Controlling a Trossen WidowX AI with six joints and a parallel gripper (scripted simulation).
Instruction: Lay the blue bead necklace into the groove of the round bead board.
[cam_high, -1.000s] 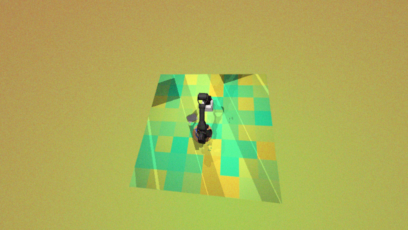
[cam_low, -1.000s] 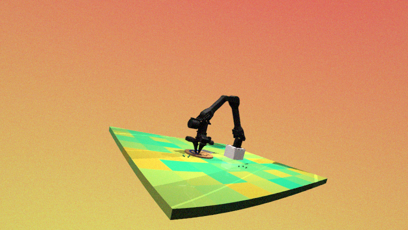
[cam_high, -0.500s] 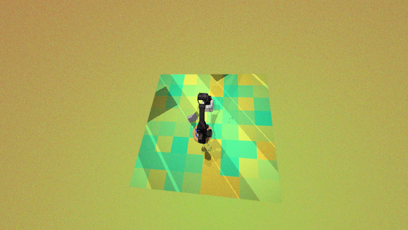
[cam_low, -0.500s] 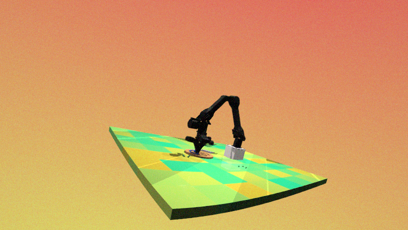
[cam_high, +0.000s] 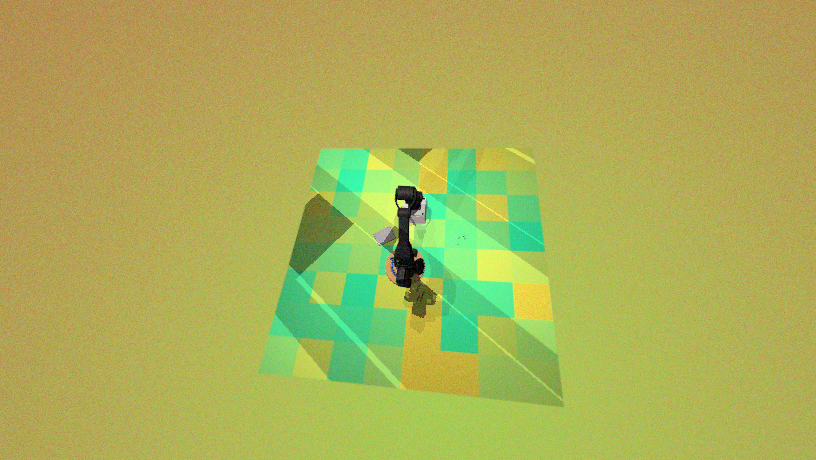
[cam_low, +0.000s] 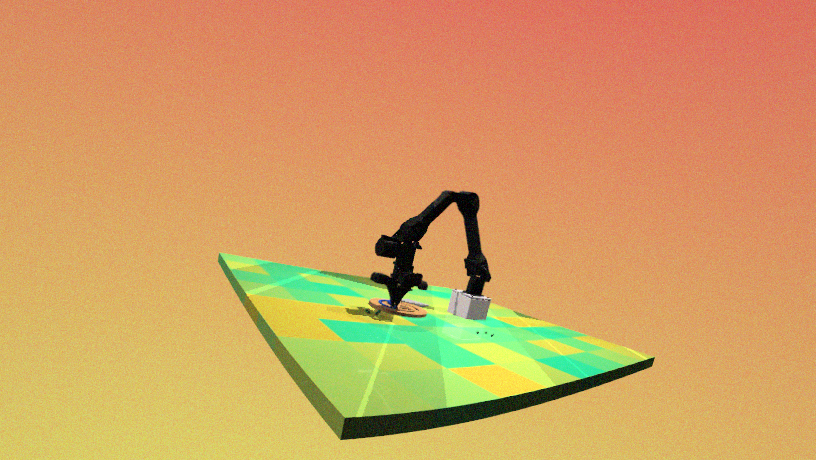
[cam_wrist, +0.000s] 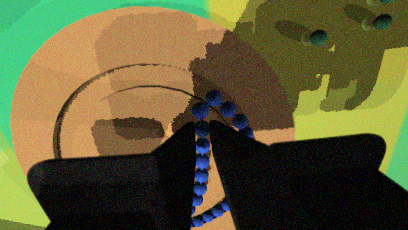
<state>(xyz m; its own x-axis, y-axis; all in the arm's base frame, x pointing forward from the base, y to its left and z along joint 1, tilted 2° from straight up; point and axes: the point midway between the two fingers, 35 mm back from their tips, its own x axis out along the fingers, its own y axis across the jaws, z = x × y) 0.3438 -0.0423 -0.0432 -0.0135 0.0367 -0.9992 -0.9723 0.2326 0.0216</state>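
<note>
My gripper tip is now 4 cm past the round bead board, 2 cm to the left of it and 1 cm above it. The rest, counted from my gripper tip: flat grey piece (21 cm behind, 13 cm to the right, 1 cm below).
</note>
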